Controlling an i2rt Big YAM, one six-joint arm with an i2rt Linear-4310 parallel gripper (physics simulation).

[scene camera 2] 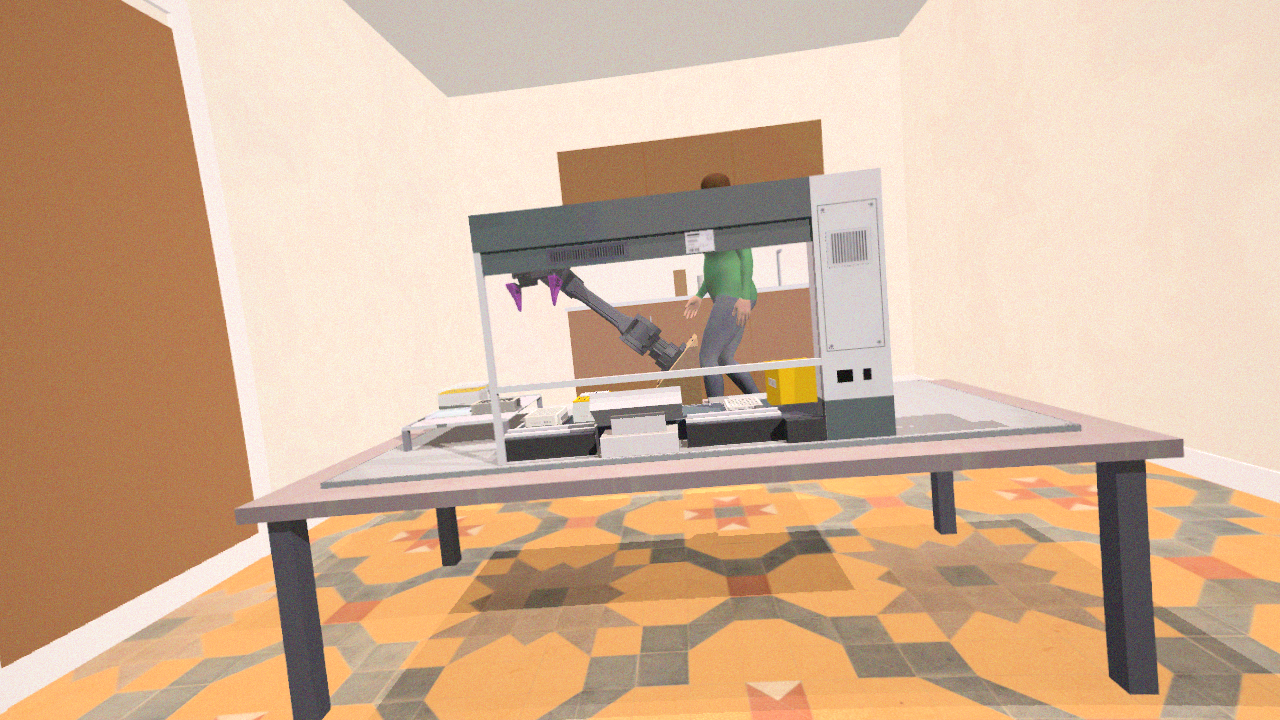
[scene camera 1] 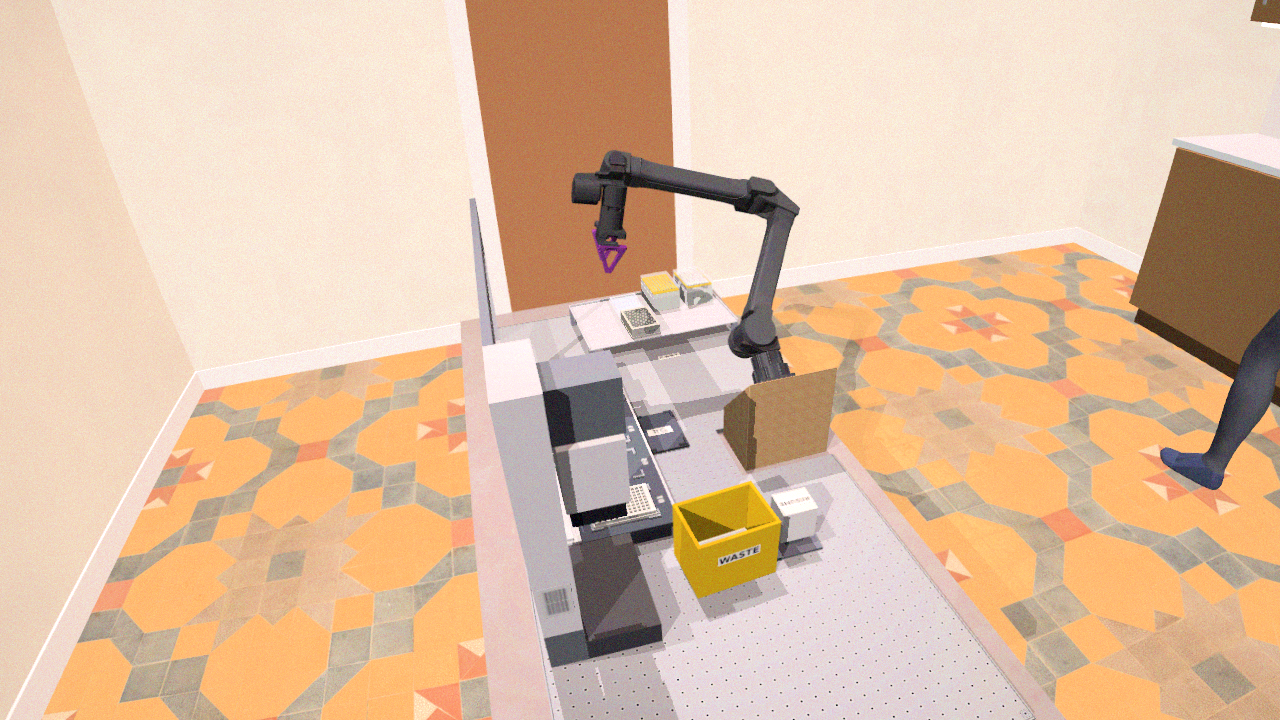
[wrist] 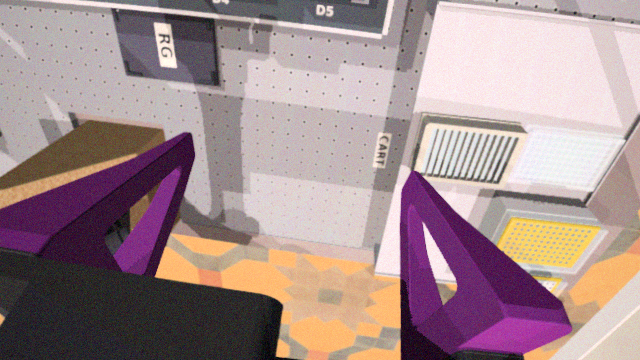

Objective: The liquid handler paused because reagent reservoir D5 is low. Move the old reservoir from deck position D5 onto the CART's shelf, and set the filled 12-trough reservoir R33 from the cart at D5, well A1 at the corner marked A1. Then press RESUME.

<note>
The gripper [scene camera 1: 605, 266] is open, with nothing in its grasp. A clear well plate [wrist: 552, 156] sits on a white CART shelf [scene camera 1: 600, 324]. Also in view: a yellow waste bin [scene camera 2: 795, 385] and a dark RG pad [wrist: 182, 48].
The gripper also shows in the wrist view [wrist: 301, 162]. The white CART shelf shows as well in the wrist view [wrist: 534, 69].
</note>
